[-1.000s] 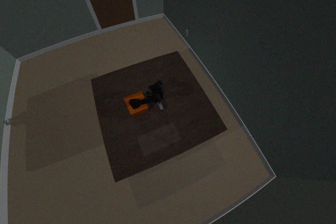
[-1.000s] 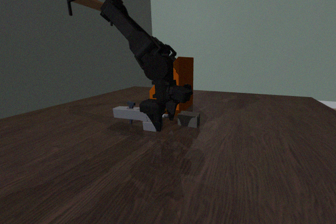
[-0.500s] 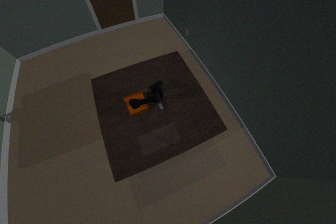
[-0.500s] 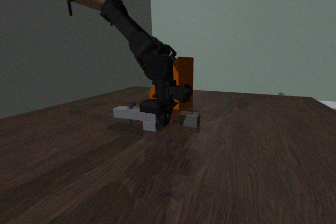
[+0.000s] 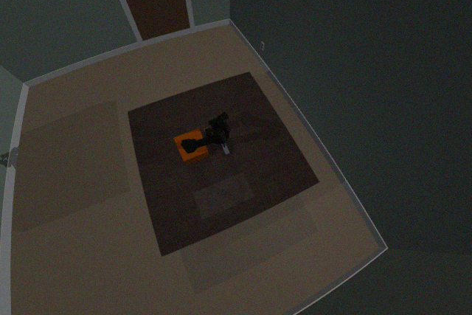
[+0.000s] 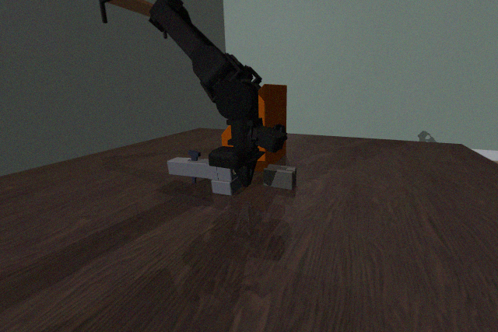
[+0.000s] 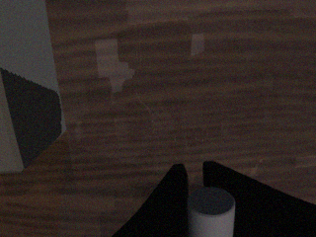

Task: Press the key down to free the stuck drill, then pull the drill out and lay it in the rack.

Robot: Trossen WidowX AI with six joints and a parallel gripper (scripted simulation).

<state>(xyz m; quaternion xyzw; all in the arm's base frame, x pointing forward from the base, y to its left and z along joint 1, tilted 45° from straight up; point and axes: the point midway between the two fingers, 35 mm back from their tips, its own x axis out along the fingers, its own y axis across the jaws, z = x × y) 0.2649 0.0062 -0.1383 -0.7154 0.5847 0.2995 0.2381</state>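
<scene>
The drill is 10 mm ahead of my gripper tip, 50 mm to the right of it and 30 mm above it. From my gripper tip the other things lie so: rack 80 mm behind, 40 mm to the left; then dark key 20 mm ahead, 140 mm to the right, 30 mm above; then grey housing 20 mm ahead, 110 mm to the right, 20 mm above.
</scene>
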